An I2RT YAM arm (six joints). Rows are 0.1 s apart.
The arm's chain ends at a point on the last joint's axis. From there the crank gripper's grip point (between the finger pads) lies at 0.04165 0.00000 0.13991 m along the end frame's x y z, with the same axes.
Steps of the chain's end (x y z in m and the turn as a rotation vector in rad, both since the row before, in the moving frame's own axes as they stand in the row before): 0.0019, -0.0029, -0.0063, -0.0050, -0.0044, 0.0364; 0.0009, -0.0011, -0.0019, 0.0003, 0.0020, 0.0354; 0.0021, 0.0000, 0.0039, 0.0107, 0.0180, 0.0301; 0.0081, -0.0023, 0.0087, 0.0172, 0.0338, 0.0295; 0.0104, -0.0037, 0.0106, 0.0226, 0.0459, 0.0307; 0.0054, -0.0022, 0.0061, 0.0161, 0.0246, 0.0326; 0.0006, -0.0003, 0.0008, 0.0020, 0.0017, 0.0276; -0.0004, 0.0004, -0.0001, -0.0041, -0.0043, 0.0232; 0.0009, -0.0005, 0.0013, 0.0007, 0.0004, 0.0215; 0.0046, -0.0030, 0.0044, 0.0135, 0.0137, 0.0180; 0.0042, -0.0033, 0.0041, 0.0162, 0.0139, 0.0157; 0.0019, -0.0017, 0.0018, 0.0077, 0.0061, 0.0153
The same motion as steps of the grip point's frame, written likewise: 0.0012, -0.0007, -0.0061, -0.0050, -0.0044, 0.0364; 0.0012, 0.0003, -0.0020, 0.0003, 0.0020, 0.0354; 0.0046, -0.0002, 0.0031, 0.0107, 0.0180, 0.0301; 0.0128, -0.0034, 0.0072, 0.0172, 0.0338, 0.0295; 0.0168, -0.0055, 0.0085, 0.0226, 0.0459, 0.0307; 0.0088, -0.0030, 0.0050, 0.0161, 0.0246, 0.0326; 0.0008, 0.0006, 0.0007, 0.0020, 0.0017, 0.0276; -0.0010, 0.0019, 0.0001, -0.0041, -0.0043, 0.0232; 0.0009, 0.0003, 0.0013, 0.0007, 0.0004, 0.0215; 0.0065, -0.0041, 0.0038, 0.0135, 0.0137, 0.0180; 0.0062, -0.0049, 0.0035, 0.0162, 0.0139, 0.0157; 0.0028, -0.0021, 0.0015, 0.0077, 0.0061, 0.0153
